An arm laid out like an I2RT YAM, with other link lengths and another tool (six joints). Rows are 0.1 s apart.
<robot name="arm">
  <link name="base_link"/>
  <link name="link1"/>
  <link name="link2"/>
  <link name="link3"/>
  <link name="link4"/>
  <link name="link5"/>
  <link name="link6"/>
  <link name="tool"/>
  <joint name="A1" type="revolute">
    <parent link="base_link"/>
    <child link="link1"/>
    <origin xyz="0 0 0.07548" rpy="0 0 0"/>
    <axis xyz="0 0 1"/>
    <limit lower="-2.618" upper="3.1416"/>
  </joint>
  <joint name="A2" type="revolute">
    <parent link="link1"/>
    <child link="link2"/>
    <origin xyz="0.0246 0.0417 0.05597" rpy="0 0 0"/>
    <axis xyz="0 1 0"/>
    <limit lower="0" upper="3.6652"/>
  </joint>
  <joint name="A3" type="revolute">
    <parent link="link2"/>
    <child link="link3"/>
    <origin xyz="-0.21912 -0.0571 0" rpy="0 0 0"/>
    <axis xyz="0 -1 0"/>
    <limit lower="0" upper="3.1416"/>
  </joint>
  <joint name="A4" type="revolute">
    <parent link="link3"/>
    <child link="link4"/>
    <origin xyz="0.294 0.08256 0.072" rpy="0 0 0"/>
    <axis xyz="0 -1 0"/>
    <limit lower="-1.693" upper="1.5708"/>
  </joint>
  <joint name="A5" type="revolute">
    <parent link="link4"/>
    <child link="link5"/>
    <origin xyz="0.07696 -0.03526 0.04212" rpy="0 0 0"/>
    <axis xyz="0 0 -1"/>
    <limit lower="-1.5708" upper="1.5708"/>
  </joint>
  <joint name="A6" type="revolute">
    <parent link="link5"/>
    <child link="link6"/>
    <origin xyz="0.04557 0 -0.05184" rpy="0 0 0"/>
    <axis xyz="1 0 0"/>
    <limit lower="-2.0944" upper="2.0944"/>
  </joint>
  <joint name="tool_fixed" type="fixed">
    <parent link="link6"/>
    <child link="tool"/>
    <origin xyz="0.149 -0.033 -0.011" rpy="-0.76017 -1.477 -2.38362"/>
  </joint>
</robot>
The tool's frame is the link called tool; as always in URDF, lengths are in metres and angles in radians.
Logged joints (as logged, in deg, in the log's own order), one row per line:
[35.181, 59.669, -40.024, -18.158, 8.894, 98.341]
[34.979, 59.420, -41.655, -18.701, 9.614, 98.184]
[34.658, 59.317, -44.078, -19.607, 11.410, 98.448]
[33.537, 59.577, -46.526, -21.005, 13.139, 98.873]
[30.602, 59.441, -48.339, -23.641, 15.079, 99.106]
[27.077, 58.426, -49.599, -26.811, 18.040, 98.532]
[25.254, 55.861, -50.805, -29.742, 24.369, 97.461]
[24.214, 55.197, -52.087, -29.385, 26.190, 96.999]
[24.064, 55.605, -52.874, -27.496, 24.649, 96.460]
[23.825, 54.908, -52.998, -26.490, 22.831, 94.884]
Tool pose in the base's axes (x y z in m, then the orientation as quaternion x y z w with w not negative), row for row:
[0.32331, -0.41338, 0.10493, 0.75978, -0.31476, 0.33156, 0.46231]
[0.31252, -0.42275, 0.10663, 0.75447, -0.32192, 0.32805, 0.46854]
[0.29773, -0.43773, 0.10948, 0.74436, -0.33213, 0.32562, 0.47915]
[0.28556, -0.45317, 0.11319, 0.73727, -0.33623, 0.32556, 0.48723]
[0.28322, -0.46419, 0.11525, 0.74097, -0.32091, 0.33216, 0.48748]
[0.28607, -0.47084, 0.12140, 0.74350, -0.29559, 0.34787, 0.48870]
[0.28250, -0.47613, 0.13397, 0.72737, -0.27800, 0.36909, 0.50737]
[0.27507, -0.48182, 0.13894, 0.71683, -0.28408, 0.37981, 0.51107]
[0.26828, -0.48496, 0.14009, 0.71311, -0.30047, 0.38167, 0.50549]
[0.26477, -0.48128, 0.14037, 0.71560, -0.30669, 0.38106, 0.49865]
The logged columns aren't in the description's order. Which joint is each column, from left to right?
Columns, left to right: A5, A3, A1, A6, A4, A2.
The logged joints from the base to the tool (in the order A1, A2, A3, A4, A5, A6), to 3 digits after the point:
[-40.024, 98.341, 59.669, 8.894, 35.181, -18.158]
[-41.655, 98.184, 59.420, 9.614, 34.979, -18.701]
[-44.078, 98.448, 59.317, 11.410, 34.658, -19.607]
[-46.526, 98.873, 59.577, 13.139, 33.537, -21.005]
[-48.339, 99.106, 59.441, 15.079, 30.602, -23.641]
[-49.599, 98.532, 58.426, 18.040, 27.077, -26.811]
[-50.805, 97.461, 55.861, 24.369, 25.254, -29.742]
[-52.087, 96.999, 55.197, 26.190, 24.214, -29.385]
[-52.874, 96.460, 55.605, 24.649, 24.064, -27.496]
[-52.998, 94.884, 54.908, 22.831, 23.825, -26.490]

